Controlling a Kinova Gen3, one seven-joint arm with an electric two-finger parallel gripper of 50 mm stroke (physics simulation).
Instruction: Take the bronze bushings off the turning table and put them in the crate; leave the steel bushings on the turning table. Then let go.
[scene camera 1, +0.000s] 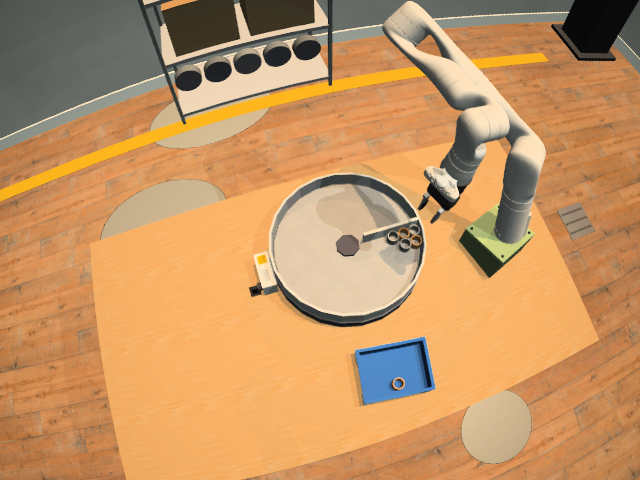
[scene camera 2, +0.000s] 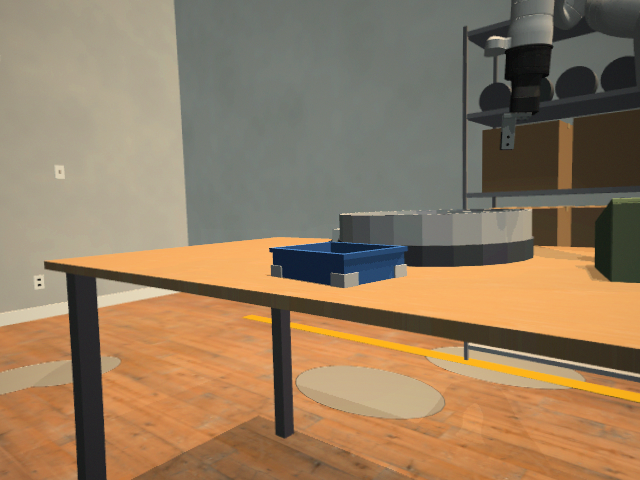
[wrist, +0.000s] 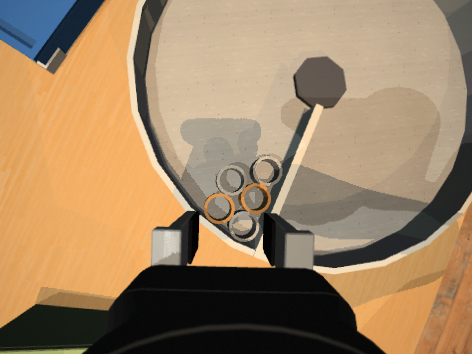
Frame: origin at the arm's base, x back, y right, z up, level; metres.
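Seen in the pictures: gripper, fingertip midpoint: (scene camera 1: 427, 214) (scene camera 2: 506, 149) (wrist: 231, 230); arm's base, link origin: (scene camera 1: 508, 231).
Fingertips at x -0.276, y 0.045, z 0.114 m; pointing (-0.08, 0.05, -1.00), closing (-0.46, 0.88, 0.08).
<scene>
Pixels of each thing's top centre, then the offset from my fingertips to it. "pt": a spot on its surface instead.
- third steel bushing, top centre: (wrist: 244, 226) dx -0.001, dy +0.030, dz -0.140 m
- blue crate, top centre: (scene camera 2: 336, 247) (scene camera 1: 396, 370) dx -0.144, dy -0.333, dz -0.168 m
- straight divider, surface spot: (wrist: 297, 160) (scene camera 1: 385, 227) pt dx -0.085, dy +0.042, dz -0.119 m
- dark hub, top centre: (wrist: 321, 81) (scene camera 1: 348, 244) dx -0.189, dy +0.031, dz -0.157 m
- small white box, surface spot: (scene camera 1: 264, 273) pt dx -0.424, dy -0.004, dz -0.160 m
My gripper (scene camera 1: 428, 211) (scene camera 2: 507, 147) (wrist: 231, 230) is open and empty, high above the turning table's rim on the arm-base side. Two bronze bushings stand on the turning table (scene camera 1: 320, 281) (scene camera 2: 439, 229) (wrist: 225, 65): one bronze bushing (scene camera 1: 420, 241) (wrist: 205, 208) near the outer wall, the other bronze bushing (scene camera 1: 403, 227) (wrist: 256, 185) nearer the divider. Around them are three steel bushings: one steel bushing (wrist: 217, 180), another steel bushing (wrist: 267, 156) by the divider, and a third steel bushing (wrist: 243, 240) in the corner. One bronze bushing (scene camera 1: 392, 383) lies in the blue crate (scene camera 1: 382, 366) (scene camera 2: 310, 266).
A straight divider (scene camera 1: 390, 229) (wrist: 297, 160) runs from the dark hub (scene camera 1: 347, 245) (wrist: 320, 81) to the wall. A small white box (scene camera 1: 264, 273) adjoins the turning table's far side. The green arm base (scene camera 1: 491, 248) is near the gripper. A shelf rack (scene camera 1: 330, 62) (scene camera 2: 464, 103) stands behind.
</scene>
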